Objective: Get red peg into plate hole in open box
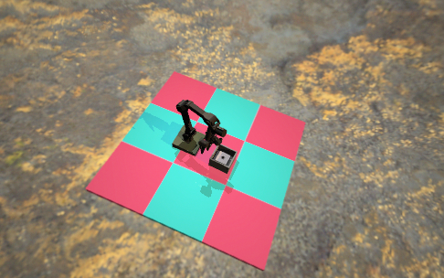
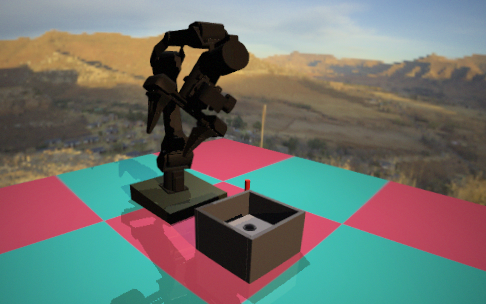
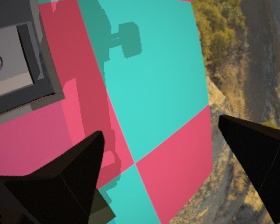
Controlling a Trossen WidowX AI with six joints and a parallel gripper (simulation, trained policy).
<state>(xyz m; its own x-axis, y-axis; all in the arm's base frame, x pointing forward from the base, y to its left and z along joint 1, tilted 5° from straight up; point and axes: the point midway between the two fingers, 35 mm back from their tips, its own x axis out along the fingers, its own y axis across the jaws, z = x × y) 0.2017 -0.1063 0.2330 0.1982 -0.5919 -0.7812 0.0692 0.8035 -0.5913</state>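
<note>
The red peg lies 70 mm behind my gripper tip, 270 mm to the left of it and 190 mm below it. Round my gripper tip: grey box: 100 mm ahead, 130 mm to the left, 200 mm below; grey plate: 100 mm ahead, 130 mm to the left, 180 mm below.
</note>
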